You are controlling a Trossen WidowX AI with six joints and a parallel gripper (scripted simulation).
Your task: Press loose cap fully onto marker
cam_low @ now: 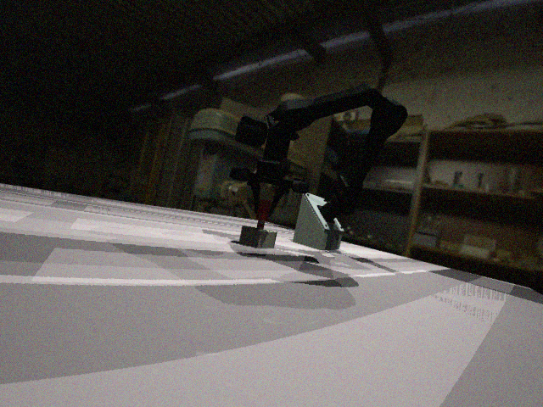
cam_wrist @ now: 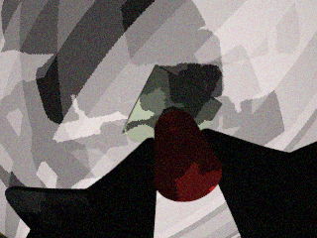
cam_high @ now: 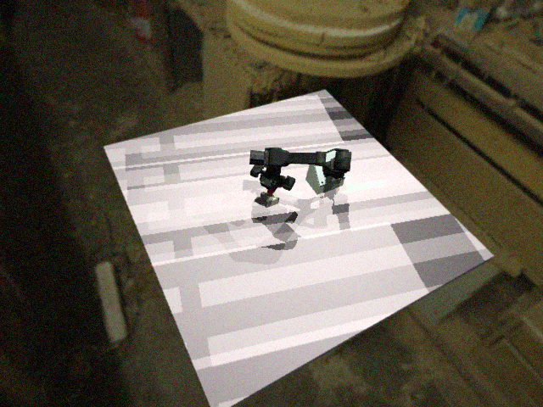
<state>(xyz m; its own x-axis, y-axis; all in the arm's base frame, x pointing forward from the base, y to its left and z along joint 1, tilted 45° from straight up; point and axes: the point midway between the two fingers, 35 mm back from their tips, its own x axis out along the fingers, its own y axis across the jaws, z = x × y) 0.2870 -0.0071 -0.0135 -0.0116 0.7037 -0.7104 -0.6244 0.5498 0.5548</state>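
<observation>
My gripper tip is now 1 cm below the red cap. Round my gripper tip: pale holder block 5 cm below.
</observation>
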